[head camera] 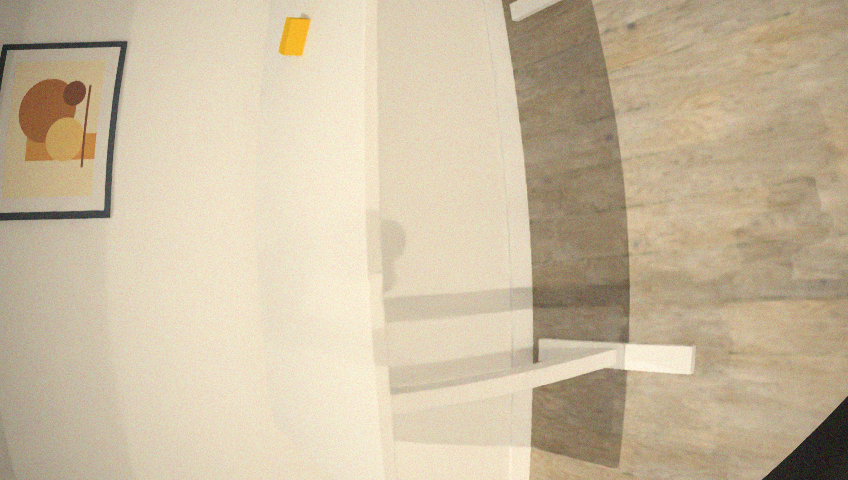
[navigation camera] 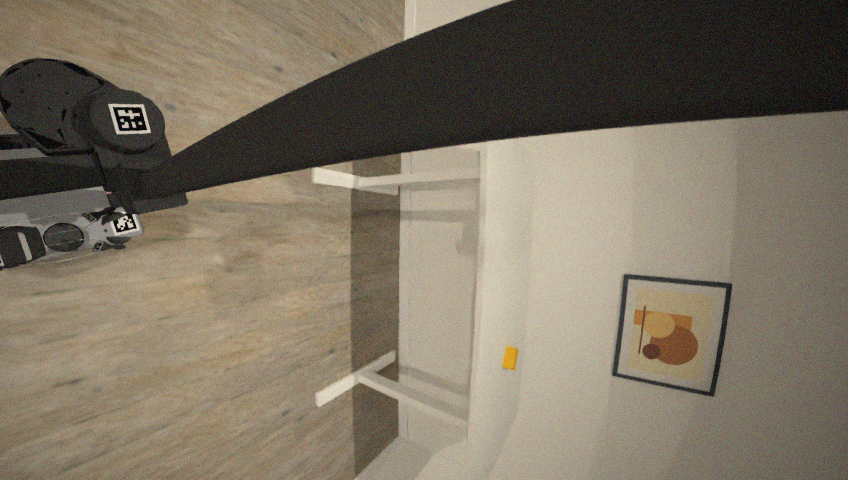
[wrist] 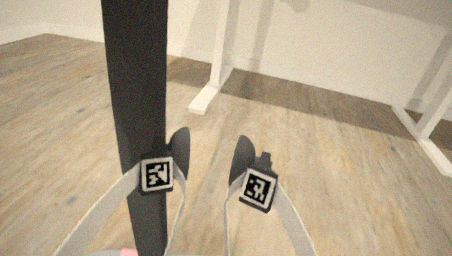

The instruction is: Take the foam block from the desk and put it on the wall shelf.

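The yellow foam block (head camera: 293,36) (navigation camera: 509,358) lies on the white desk (head camera: 321,178) (navigation camera: 498,267), near the wall side of its top. In the head camera view it is near the top edge; in the navigation view it is right of centre, below the middle. My gripper (wrist: 212,149) is open in the wrist view, with floor showing between its fingertips. It is away from the desk, low in front of it, and the block does not show in the wrist view. The wall shelf does not show in these views.
A framed picture (head camera: 53,118) (navigation camera: 672,333) hangs on the wall behind the desk. White desk legs end in long feet (head camera: 660,358) (navigation camera: 336,389) (wrist: 202,100) on the wooden floor. My black mast (navigation camera: 416,89) (wrist: 137,75) crosses the navigation and wrist views.
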